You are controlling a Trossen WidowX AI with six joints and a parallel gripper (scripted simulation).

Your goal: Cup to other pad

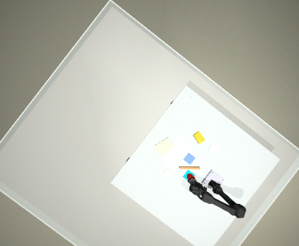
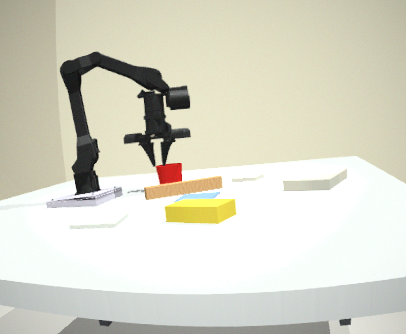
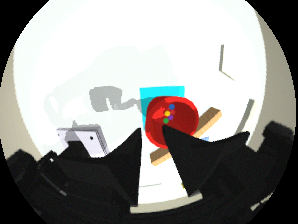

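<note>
The red cup lies 30 mm ahead of my gripper tip and 30 mm below it. From my gripper tip the other things lie so: wooden bar: 80 mm ahead, 80 mm to the right, 70 mm below; then light blue pad: 120 mm ahead, 160 mm to the right, 80 mm below; then yellow block: 160 mm ahead, 400 mm to the right, 60 mm below.
</note>
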